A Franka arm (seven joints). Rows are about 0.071 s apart.
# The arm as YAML. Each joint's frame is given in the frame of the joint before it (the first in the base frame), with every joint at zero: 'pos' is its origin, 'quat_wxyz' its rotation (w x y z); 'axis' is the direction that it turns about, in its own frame. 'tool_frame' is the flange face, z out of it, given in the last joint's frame.
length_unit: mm
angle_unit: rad
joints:
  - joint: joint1
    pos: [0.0, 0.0, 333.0]
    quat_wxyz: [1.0, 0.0, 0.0, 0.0]
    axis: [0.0, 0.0, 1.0]
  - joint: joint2
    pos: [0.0, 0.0, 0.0]
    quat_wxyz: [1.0, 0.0, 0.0, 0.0]
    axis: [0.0, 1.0, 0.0]
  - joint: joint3
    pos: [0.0, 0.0, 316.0]
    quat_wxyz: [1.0, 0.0, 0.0, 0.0]
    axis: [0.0, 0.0, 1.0]
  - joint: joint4
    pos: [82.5, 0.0, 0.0]
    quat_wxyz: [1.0, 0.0, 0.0, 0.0]
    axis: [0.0, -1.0, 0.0]
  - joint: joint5
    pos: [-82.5, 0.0, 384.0]
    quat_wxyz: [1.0, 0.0, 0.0, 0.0]
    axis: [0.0, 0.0, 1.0]
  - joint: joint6
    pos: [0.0, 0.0, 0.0]
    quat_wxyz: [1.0, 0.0, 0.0, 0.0]
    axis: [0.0, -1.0, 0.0]
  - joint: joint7
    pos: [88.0, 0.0, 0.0]
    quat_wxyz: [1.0, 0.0, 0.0, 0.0]
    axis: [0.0, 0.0, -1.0]
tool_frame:
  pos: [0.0, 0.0, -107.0]
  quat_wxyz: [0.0, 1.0, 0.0, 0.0]
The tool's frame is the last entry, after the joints.
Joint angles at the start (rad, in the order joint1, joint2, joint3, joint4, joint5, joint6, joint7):
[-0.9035 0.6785 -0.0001 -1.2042 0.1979 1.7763 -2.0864]
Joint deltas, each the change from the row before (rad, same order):
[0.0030 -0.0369 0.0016 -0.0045 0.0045 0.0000 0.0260]
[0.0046 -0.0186 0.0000 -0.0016 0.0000 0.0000 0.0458]
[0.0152 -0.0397 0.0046 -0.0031 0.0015 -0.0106 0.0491]
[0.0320 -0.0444 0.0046 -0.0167 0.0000 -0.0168 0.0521]
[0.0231 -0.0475 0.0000 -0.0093 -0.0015 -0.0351 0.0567]
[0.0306 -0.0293 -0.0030 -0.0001 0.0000 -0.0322 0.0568]
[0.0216 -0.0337 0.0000 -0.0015 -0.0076 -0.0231 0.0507]
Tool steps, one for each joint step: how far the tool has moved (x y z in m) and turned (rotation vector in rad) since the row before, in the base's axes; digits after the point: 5 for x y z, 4 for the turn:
[0.00104 0.00423 0.02487 -0.0195 -0.0194 -0.0225]
[0.00159 0.00336 0.01276 -0.0079 -0.0028 -0.0402]
[0.00725 0.01305 0.02646 -0.0111 -0.0124 -0.0273]
[0.01341 0.02404 0.02247 0.0006 -0.0018 -0.0116]
[0.00458 0.02017 0.02612 0.0047 0.0063 -0.0249]
[0.00856 0.02047 0.01762 0.0089 0.0108 -0.0211]
[0.00375 0.01683 0.02037 -0.0053 0.0060 -0.0226]

